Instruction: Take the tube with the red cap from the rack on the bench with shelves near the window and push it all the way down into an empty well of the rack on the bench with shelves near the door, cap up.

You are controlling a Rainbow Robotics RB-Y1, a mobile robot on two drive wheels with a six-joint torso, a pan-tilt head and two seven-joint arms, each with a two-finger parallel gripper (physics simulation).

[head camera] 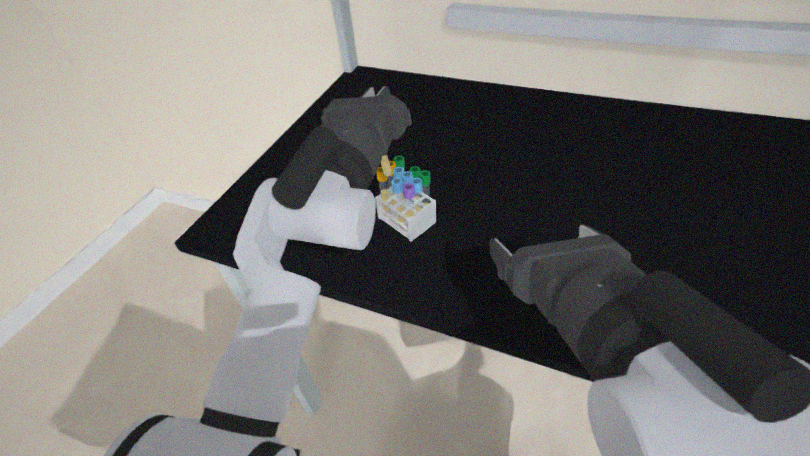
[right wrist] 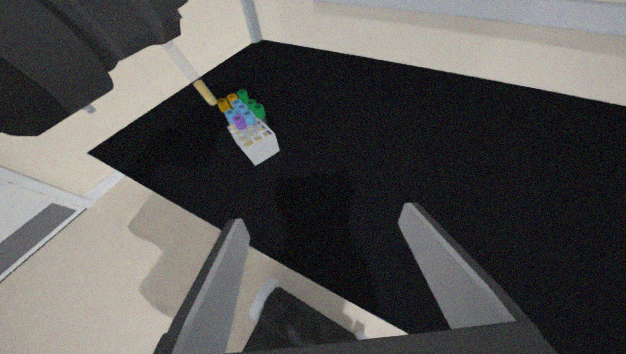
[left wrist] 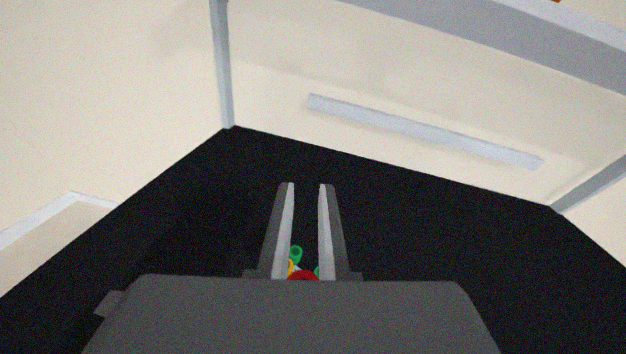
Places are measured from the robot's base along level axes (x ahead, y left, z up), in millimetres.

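Pixels of known places: left gripper, fingertip midpoint: (head camera: 379, 92) (left wrist: 306, 193); right gripper, fingertip midpoint: (head camera: 537, 239) (right wrist: 324, 220); robot's base at its link origin: (right wrist: 308, 322).
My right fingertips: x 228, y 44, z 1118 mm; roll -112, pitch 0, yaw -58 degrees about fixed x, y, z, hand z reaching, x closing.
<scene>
Ahead of a thing's pixels: the offset from my right fingertips to its top centre. "spot": to the spot under its first point. Level surfaces: height alone.
My left gripper (head camera: 377, 90) (left wrist: 306, 193) is shut on the red-capped tube. The red cap @[258 mm left, 110 mm ahead, 50 mm up] (left wrist: 303, 275) shows at the base of the fingers in the left wrist view. The clear tube @[spot: 250 mm left, 107 mm ahead, 33 mm down] (head camera: 386, 165) (right wrist: 204, 92) hangs cap up, its yellowish lower end close by the orange caps at the rack's far left side; the exact gap cannot be told. The white rack @[246 mm left, 155 mm ahead, 146 mm down] (head camera: 422, 220) (right wrist: 265, 150) stands on the black bench and holds tubes with orange, green, light blue and purple caps; wells at its near side look empty. My right gripper (head camera: 538, 233) (right wrist: 324, 220) is open and empty, right of the rack.
The black bench top @[203 mm down] (head camera: 566, 158) (left wrist: 425, 240) (right wrist: 425, 150) carries the rack. A grey post (head camera: 345, 39) (left wrist: 223, 70) (right wrist: 251, 20) rises at its back left corner. A grey rail @[spot: 51 mm right, 689 mm ahead, 29 mm down] (head camera: 623, 31) (left wrist: 425, 132) runs along the wall. A shelf @[235 mm up] (left wrist: 500, 35) crosses the upper right of the left wrist view.
</scene>
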